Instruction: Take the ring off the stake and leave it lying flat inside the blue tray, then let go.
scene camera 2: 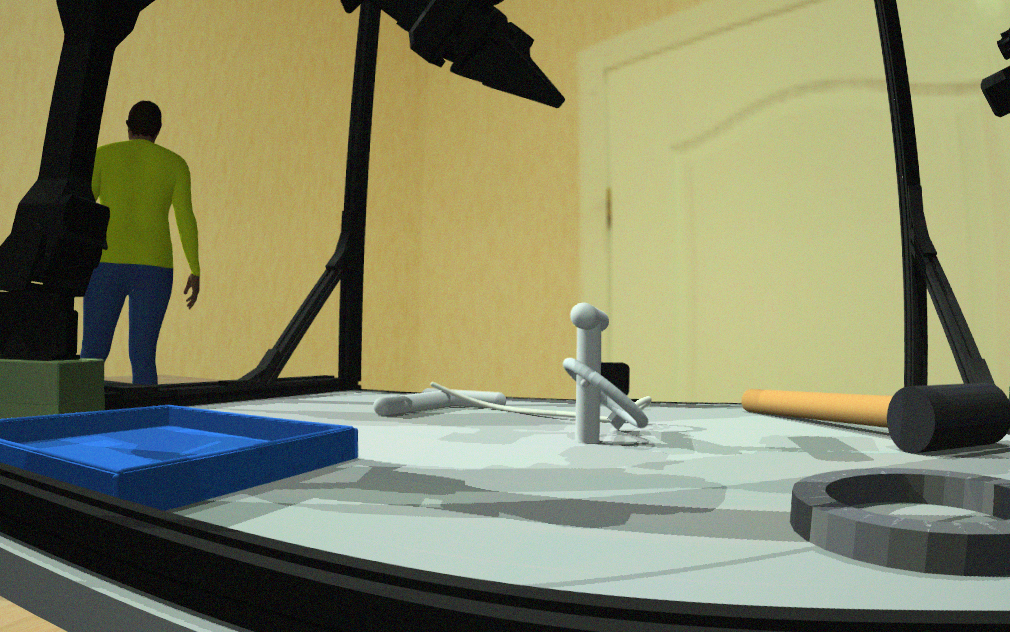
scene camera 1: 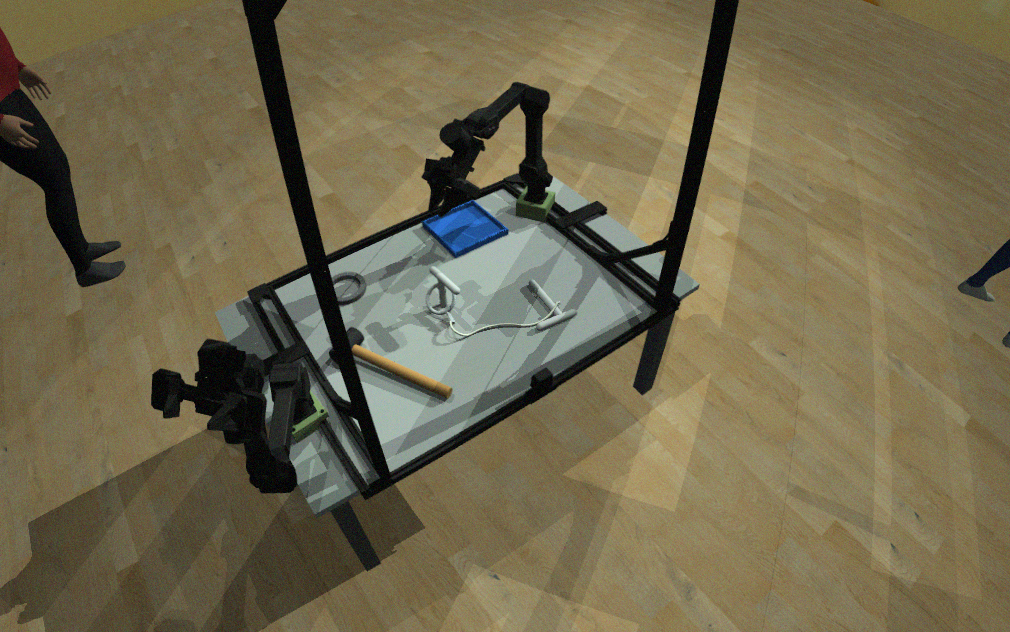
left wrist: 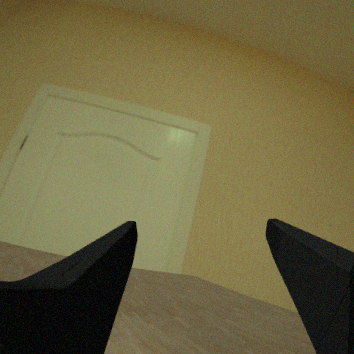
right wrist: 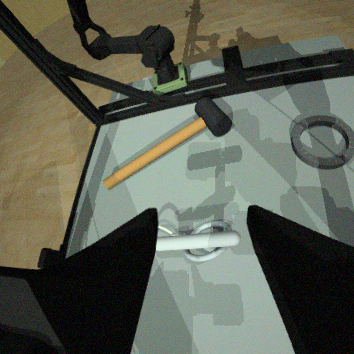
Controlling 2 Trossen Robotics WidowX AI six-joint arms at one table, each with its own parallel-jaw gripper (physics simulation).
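Places are measured from the left arm's base along level axes (x up, y right, z ahead), in metres.
Pixels of known places: left gripper, fingertip midpoint: [scene camera 1: 185, 420] [left wrist: 201, 228]; right gripper, fingertip midpoint: [scene camera 2: 556, 101] [scene camera 1: 434, 214] [right wrist: 201, 214]; left arm's base at its link origin: [scene camera 1: 299, 409] [right wrist: 167, 75]; right arm's base at its link origin: [scene camera 2: 35, 358] [scene camera 1: 536, 196].
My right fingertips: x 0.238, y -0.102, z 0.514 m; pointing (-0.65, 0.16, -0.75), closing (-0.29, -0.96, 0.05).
Observation:
For each thing: its top centre in the pictures, then the offset to it from my right fingertips. "*": a spot on its surface instead.
- white stake at its top centre: [scene camera 2: 591, 306] [right wrist: 191, 239] [scene camera 1: 444, 277] dx -0.165, dy +0.051, dz -0.023 m
- crossbar at a spot on its surface: [right wrist: 215, 240] * dx -0.165, dy +0.020, dz -0.018 m
- blue tray at its top centre: [scene camera 2: 151, 426] [scene camera 1: 464, 224] dx -0.254, dy -0.177, dz +0.228 m
- pale cord at a spot on its surface: [scene camera 1: 487, 326] * dx -0.268, dy +0.181, dz +0.008 m
- white T-shaped piece at its top centre: [scene camera 2: 430, 393] [scene camera 1: 542, 298] dx -0.257, dy +0.213, dz +0.177 m
- dark grey ring at its top centre: [scene camera 2: 926, 494] [right wrist: 323, 138] [scene camera 1: 345, 286] dx -0.262, dy -0.204, dz -0.194 m
- hammer at its top centre: [scene camera 2: 838, 376] [right wrist: 156, 140] [scene camera 1: 389, 359] dx -0.227, dy +0.131, dz -0.263 m
The white stake [scene camera 1: 443, 297] [scene camera 2: 587, 346] stands upright mid-table with a crossbar [scene camera 1: 444, 280] [right wrist: 215, 240] on top. The white ring [scene camera 1: 427, 299] [scene camera 2: 627, 403] [right wrist: 201, 259] is around its post, tilted, below the crossbar; its low side is beside the post, near the table. The blue tray [scene camera 1: 476, 232] [scene camera 2: 297, 449] lies flat near the table's far edge, empty. My right gripper [scene camera 2: 557, 100] [right wrist: 201, 214] is open and empty, high above the table; in its wrist view the crossbar shows below, between its fingers. My left gripper [left wrist: 201, 228] is open and empty, outside the table's left end.
A pale cord [scene camera 1: 487, 326] runs from beside the ring to a white T-shaped piece [scene camera 1: 557, 319] [scene camera 2: 402, 404] lying on the table. A dark grey ring [scene camera 1: 363, 286] [scene camera 2: 893, 540] and a hammer [scene camera 1: 402, 370] [scene camera 2: 819, 406] [right wrist: 155, 152] lie left in scene camera 1. Black posts [scene camera 1: 290, 149] rise from the frame.

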